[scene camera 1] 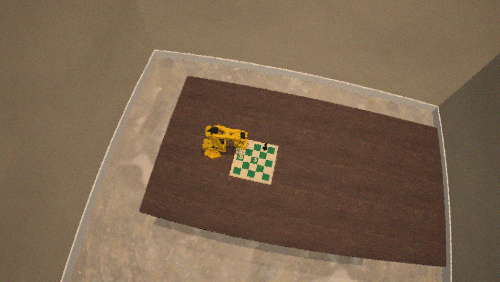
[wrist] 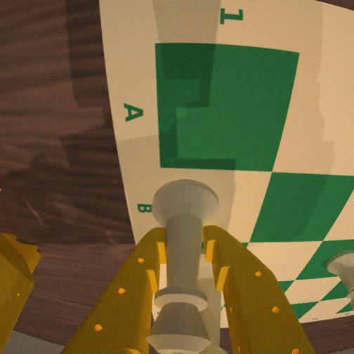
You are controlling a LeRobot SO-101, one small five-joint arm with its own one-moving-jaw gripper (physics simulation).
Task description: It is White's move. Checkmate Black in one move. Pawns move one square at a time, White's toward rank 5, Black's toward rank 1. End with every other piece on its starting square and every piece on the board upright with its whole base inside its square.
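Frame: origin at the arm's base, x ahead, y left, z up, level; millimetres.
Seen in the pictures: hand, its tool point: (scene camera 1: 239, 148); arm's base, origin of its link: (scene camera 1: 217, 150).
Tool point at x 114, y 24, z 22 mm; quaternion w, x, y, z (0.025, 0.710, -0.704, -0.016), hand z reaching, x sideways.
Offsets run from my tool point to a thing's top centre. "spot": to the spot under its first point. Level surfaces: height alone.
My gripper (scene camera 1: 241, 149) (wrist: 184, 234) is shut on a tall white chess piece (wrist: 184, 260), one jaw against each side of its stem. The piece is upright, its round base over the pale square B1; contact with the board is hard to tell, and its top is cut off. Another white piece @[dx +17, dy -38, dz +47 mm] (scene camera 1: 240, 156) (wrist: 208, 292) is on green C1, partly hidden behind the held piece in the wrist view. A third white piece @[dx +94, dy -40, dz +15 mm] (scene camera 1: 254, 160) (wrist: 343, 267) stands near the board's middle. A black piece @[dx +134, dy +38, dz +47 mm] (scene camera 1: 265, 146) stands on the pale square A4. The green-and-cream board @[spot: dx -3, dy -146, dz -18 mm] (scene camera 1: 232, 175) (wrist: 132, 75) lies flat.
The dark wooden table @[dz -22 mm] (scene camera 1: 340, 185) (wrist: 45, 130) surrounds the board. The yellow arm (scene camera 1: 225, 132) reaches in from the board's rank 1 side. The C1 piece stands close to the jaws. Arm shadows fall across A1 and the board's border.
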